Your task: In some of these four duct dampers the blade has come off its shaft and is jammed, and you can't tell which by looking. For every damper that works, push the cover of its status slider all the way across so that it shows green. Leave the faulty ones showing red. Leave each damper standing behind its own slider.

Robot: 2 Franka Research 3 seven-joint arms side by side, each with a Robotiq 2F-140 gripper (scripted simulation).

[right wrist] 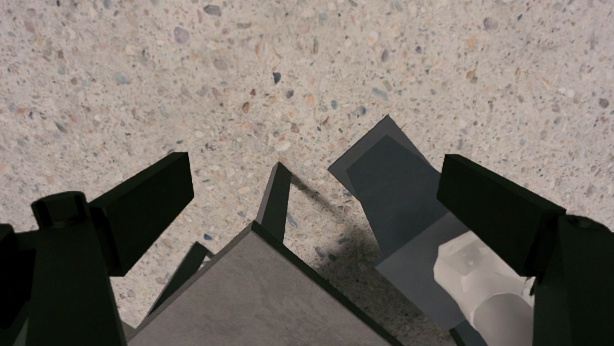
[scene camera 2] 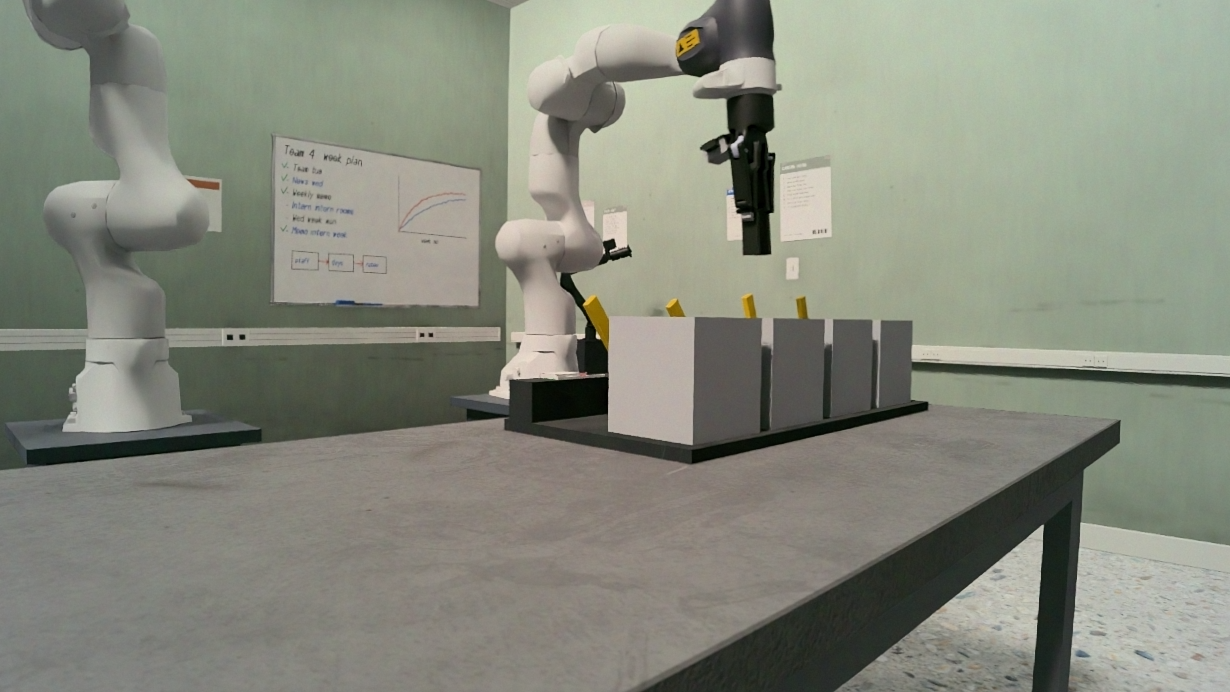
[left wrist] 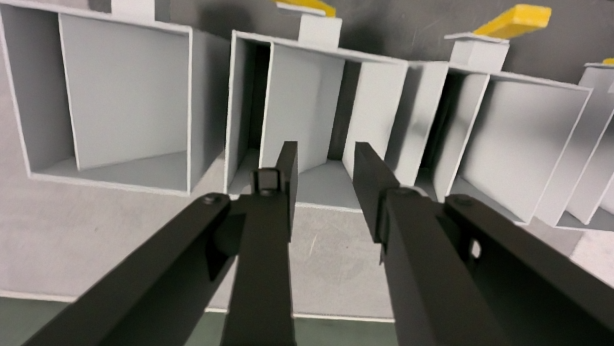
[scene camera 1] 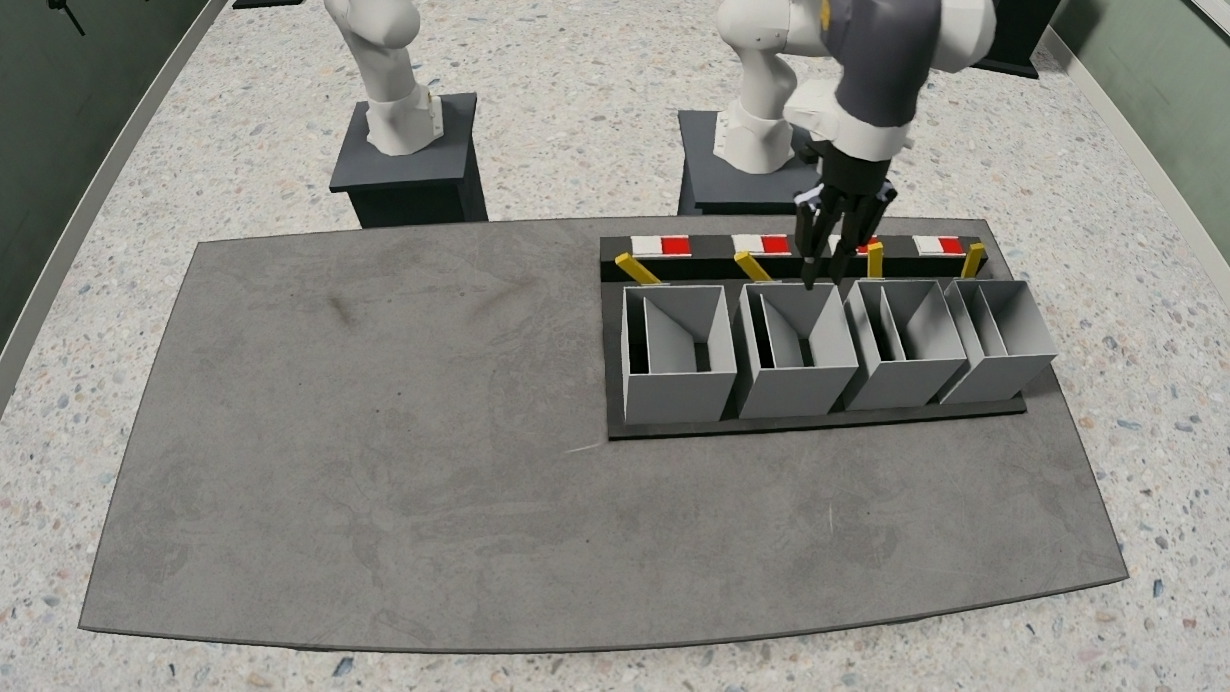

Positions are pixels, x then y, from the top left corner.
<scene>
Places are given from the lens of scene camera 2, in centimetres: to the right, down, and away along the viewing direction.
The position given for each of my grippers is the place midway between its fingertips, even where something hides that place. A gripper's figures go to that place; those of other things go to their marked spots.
my left gripper [scene camera 2: 758,255]: 23, -14, 117
damper [scene camera 2: 691,380]: 10, 4, 93
damper [scene camera 2: 892,339]: 52, -1, 137
damper [scene camera 2: 792,361]: 27, 2, 110
</scene>
